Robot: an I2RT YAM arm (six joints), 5 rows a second.
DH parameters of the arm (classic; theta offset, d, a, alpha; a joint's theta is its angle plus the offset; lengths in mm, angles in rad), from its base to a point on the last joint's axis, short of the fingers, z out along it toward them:
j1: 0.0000 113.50 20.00 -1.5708
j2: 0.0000 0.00 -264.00 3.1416
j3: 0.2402 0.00 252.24 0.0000
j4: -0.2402 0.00 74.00 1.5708
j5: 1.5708 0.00 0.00 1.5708
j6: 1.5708 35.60 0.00 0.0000
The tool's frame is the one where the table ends.
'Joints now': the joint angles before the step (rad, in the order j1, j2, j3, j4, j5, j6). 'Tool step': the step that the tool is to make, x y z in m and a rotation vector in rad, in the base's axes. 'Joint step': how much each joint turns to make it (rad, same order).
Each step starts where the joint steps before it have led.
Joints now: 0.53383, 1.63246, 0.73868, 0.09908, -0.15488, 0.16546
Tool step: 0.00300, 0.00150, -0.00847, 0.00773, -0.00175, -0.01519
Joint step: -0.00001, 0.03555, -0.00655, 0.04981, 0.00658, 0.01502
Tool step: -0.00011, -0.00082, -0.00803, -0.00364, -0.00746, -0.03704
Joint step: 0.00154, 0.02163, -0.01985, 0.04902, 0.03224, 0.02251
